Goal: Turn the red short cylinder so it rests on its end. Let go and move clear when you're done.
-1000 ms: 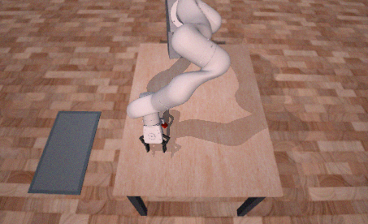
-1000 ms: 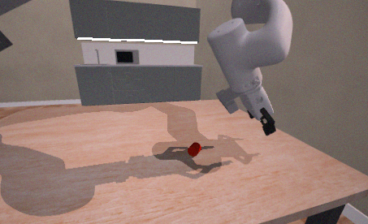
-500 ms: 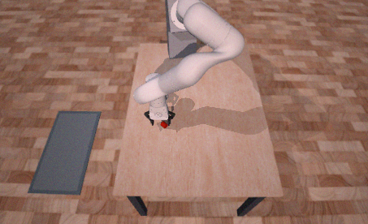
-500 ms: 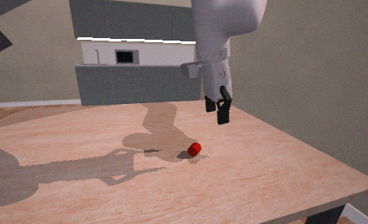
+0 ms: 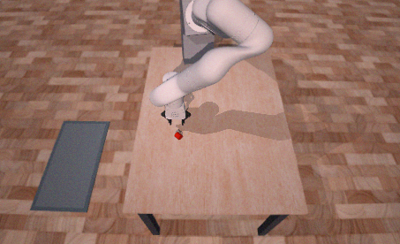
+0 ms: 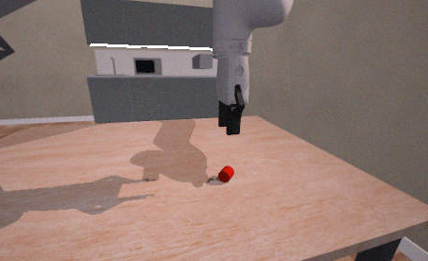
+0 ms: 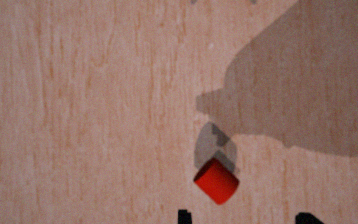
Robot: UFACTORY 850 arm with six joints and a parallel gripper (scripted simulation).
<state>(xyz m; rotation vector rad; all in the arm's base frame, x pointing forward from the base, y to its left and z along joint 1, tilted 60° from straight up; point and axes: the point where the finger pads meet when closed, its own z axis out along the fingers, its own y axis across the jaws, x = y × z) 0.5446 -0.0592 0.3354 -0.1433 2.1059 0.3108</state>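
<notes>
The red short cylinder lies 14 cm below my hand.
</notes>
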